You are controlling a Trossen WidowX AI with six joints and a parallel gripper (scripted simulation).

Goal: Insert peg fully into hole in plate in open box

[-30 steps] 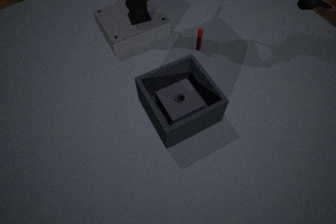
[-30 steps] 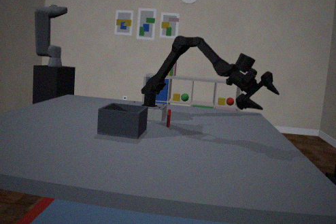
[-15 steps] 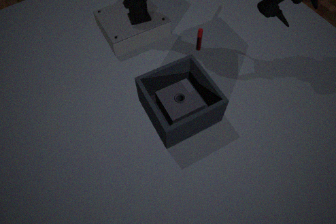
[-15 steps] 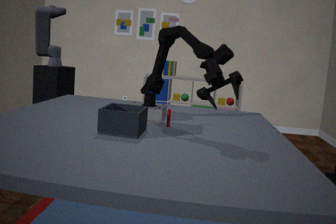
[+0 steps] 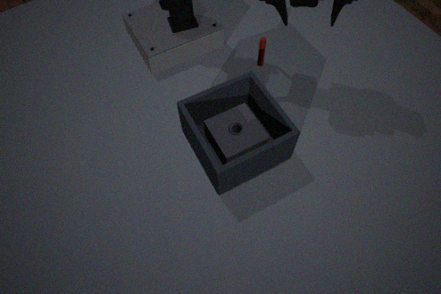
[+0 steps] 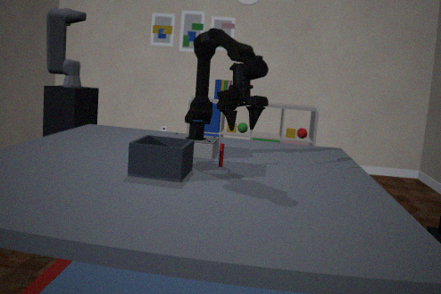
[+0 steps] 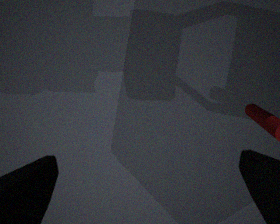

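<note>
The peg lies 130 mm below my hand, 70 mm to the right of it and 40 mm behind it. The rest, counted from my hand: box: 200 mm to the right, 150 mm below, 140 mm ahead; grey plate: 200 mm to the right, 140 mm ahead, 130 mm below.
</note>
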